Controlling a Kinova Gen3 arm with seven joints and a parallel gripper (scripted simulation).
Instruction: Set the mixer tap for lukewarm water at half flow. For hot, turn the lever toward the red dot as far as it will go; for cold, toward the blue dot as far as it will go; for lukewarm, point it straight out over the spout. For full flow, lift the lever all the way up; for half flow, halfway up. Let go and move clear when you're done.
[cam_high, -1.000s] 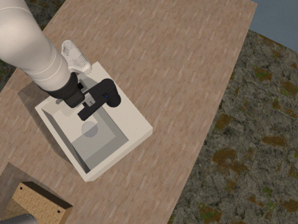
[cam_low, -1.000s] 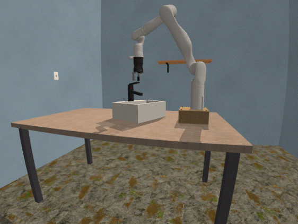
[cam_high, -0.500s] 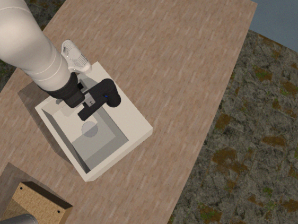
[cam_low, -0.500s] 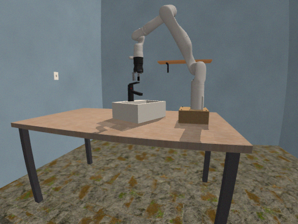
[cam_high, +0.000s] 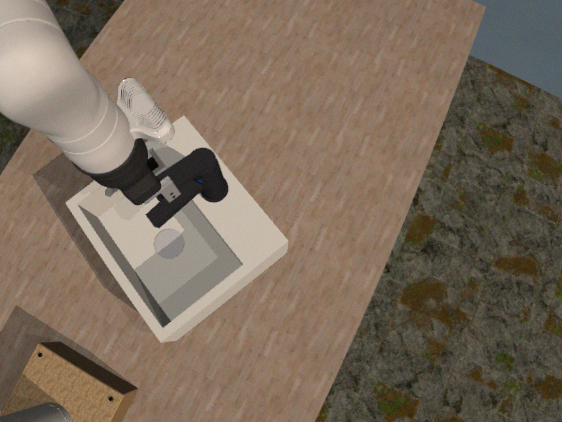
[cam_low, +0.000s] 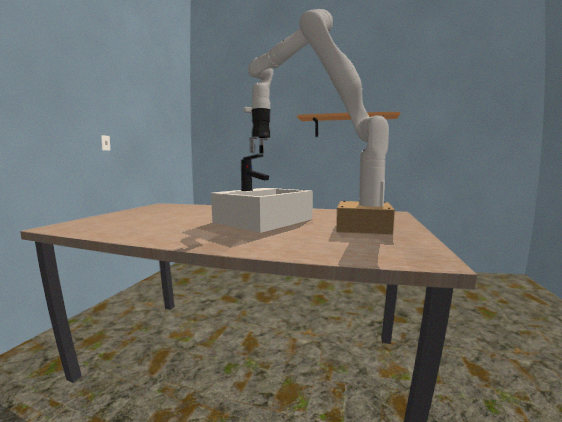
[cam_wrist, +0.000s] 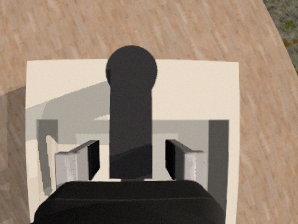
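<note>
The lever is 20 mm ahead of my hand, 10 mm to the right of it and 30 mm below it. From my hand the other things lie so: white sink basin 50 mm behind, 10 mm to the left, 270 mm below; black mixer tap 50 mm ahead, 10 mm to the right, 80 mm below.
</note>
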